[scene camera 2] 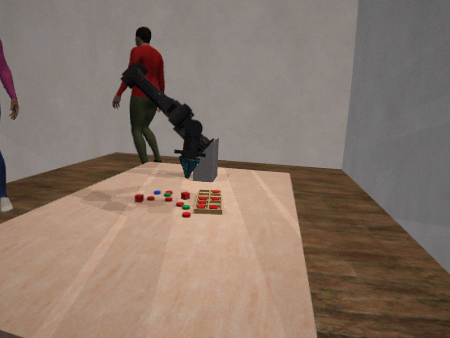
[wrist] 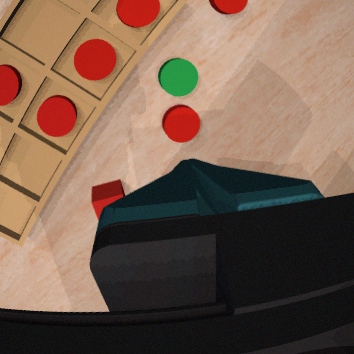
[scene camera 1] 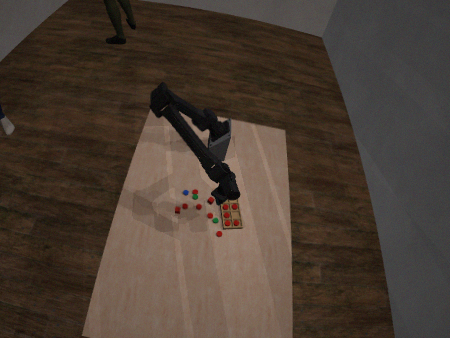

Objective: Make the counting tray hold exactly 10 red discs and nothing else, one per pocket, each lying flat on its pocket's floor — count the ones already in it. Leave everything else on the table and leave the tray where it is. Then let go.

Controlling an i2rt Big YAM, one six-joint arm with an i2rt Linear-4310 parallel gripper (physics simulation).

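Note:
The tan counting tray (scene camera 1: 241, 218) (scene camera 2: 208, 211) (wrist: 46, 74) has two columns of pockets. Several hold a flat red disc, such as the disc (scene camera 1: 226, 215) (wrist: 95, 59) in the column nearer the loose pieces; several pockets are empty. Several loose red discs lie beside the tray, among them one (scene camera 1: 210, 216) (scene camera 2: 180, 204) (wrist: 181, 123) close to a green disc (scene camera 1: 216, 220) (scene camera 2: 186, 206) (wrist: 178, 77) with a small gap, and one (scene camera 1: 219, 234) (scene camera 2: 186, 214) (wrist: 228, 4) near the tray's front corner. My gripper (scene camera 1: 218, 199) (scene camera 2: 187, 177) (wrist: 188, 172) is shut and empty, above the table near the tray's rear end.
A red cube (scene camera 1: 211, 200) (scene camera 2: 185, 195) (wrist: 107, 197) stands beside the tray, partly behind a finger in the wrist view. Another red cube (scene camera 1: 177, 210) (scene camera 2: 139, 198) stands farther left. A blue disc (scene camera 1: 186, 192) (scene camera 2: 157, 192) and second green disc (scene camera 1: 195, 197) (scene camera 2: 167, 195) lie toward the back.

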